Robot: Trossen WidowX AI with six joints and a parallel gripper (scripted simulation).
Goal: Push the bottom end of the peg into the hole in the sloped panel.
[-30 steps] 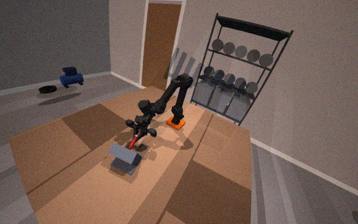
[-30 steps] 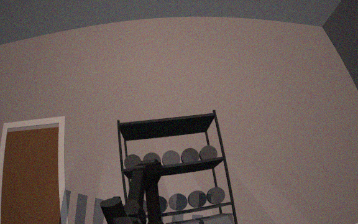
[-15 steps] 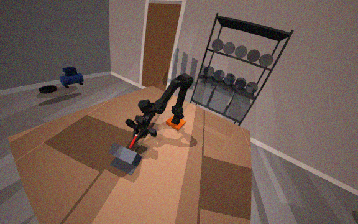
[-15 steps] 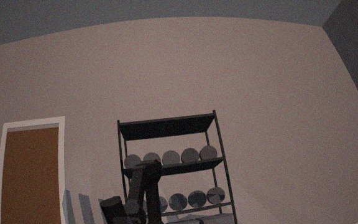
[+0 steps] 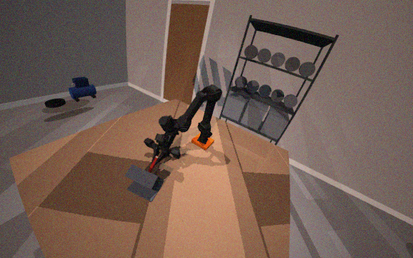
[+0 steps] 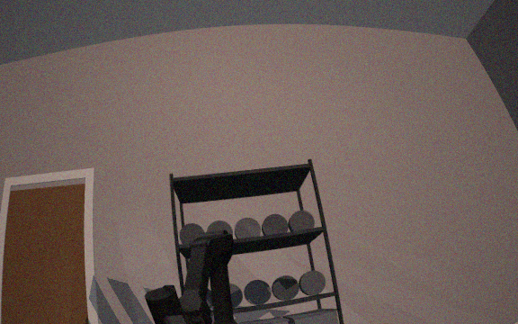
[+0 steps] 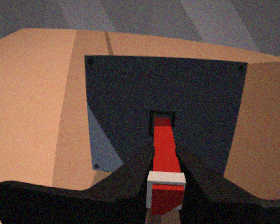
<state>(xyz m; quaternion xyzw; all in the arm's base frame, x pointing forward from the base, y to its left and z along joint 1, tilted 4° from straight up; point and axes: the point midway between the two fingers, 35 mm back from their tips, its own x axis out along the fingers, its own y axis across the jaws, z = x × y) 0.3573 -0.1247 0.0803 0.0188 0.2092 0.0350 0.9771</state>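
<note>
Now: gripper tip 70 mm short of the dark grey sloped panel and 30 mm above it. The rest, counted from my gripper tip: red peg 20 mm behind, 10 mm above.
</note>
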